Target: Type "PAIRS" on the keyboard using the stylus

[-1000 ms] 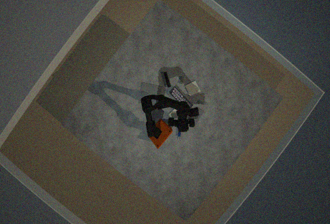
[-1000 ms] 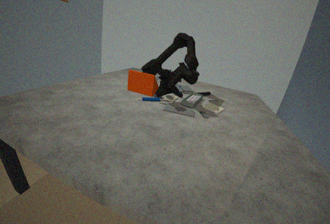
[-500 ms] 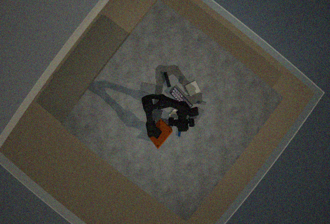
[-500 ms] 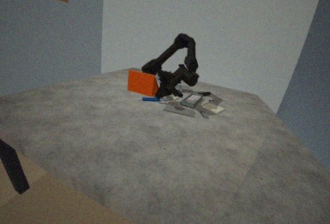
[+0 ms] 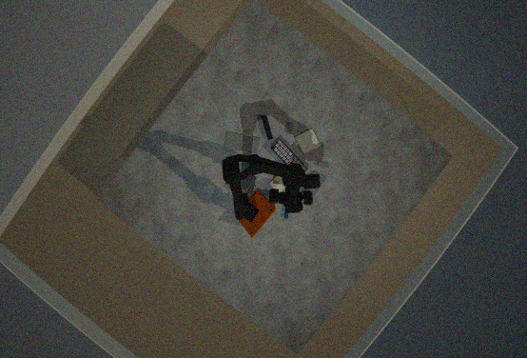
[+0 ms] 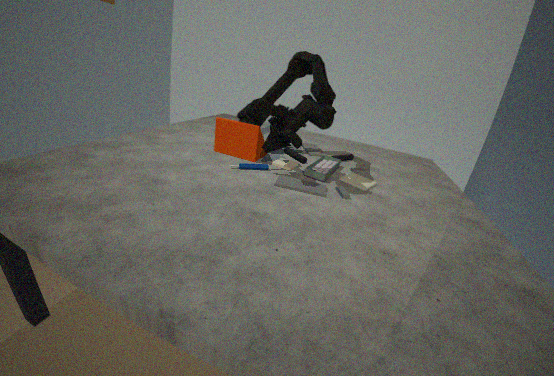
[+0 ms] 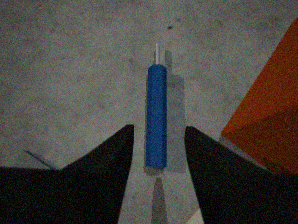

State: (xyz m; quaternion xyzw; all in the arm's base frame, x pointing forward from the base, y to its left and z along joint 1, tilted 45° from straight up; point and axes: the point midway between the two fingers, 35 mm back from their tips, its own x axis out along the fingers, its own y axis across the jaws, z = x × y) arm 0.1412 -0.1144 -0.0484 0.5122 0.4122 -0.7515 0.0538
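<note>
The blue stylus lies 50 mm behind my gripper tip, 30 mm to the right of it and 60 mm below it. The rest, counted from my gripper tip: cream pad 60 mm ahead, 90 mm to the left, 60 mm below; then white pad 310 mm ahead, 80 mm to the left, 60 mm below.
</note>
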